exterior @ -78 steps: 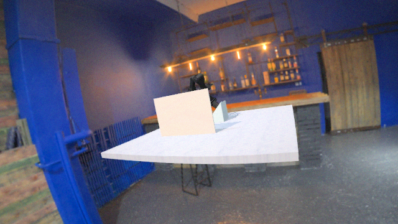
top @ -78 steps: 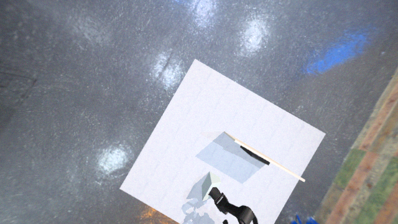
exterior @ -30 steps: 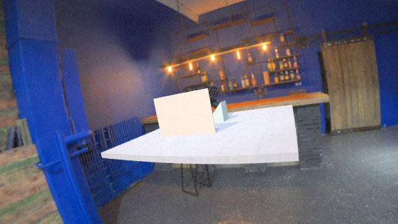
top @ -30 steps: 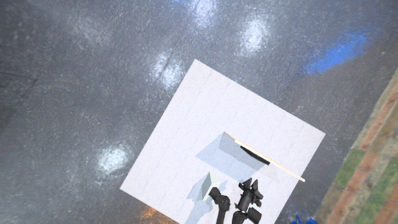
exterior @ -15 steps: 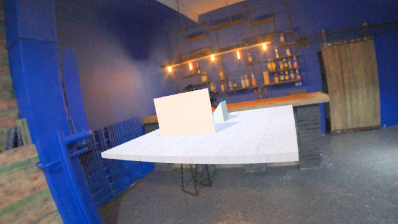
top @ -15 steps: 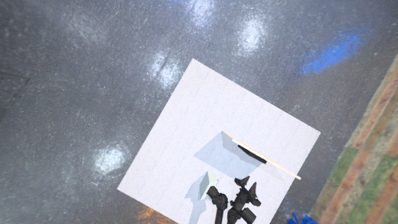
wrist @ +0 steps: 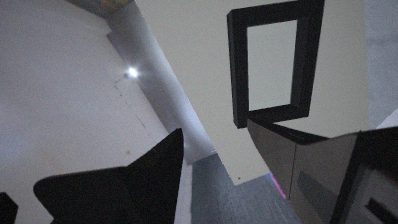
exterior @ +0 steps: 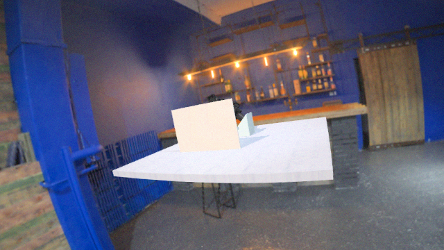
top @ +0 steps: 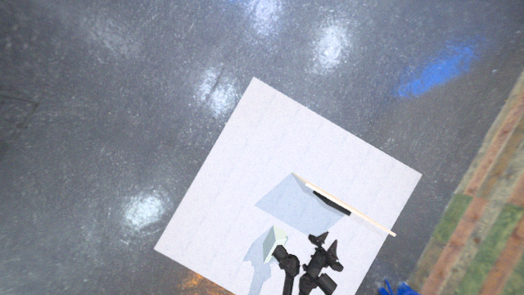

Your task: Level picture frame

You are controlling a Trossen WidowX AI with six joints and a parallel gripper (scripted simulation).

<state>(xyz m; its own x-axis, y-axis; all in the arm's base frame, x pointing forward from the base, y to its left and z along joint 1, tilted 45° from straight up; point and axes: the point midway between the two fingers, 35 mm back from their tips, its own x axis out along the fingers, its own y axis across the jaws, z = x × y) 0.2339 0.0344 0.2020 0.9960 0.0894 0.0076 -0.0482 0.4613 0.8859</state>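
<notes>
Now: gripper tip 140 mm short of the dark picture frame, 30 mm to the right of it and 110 mm above it. From my gripper tip the other things lie so: cream wall panel 150 mm ahead, 20 mm to the left, 120 mm below.
</notes>
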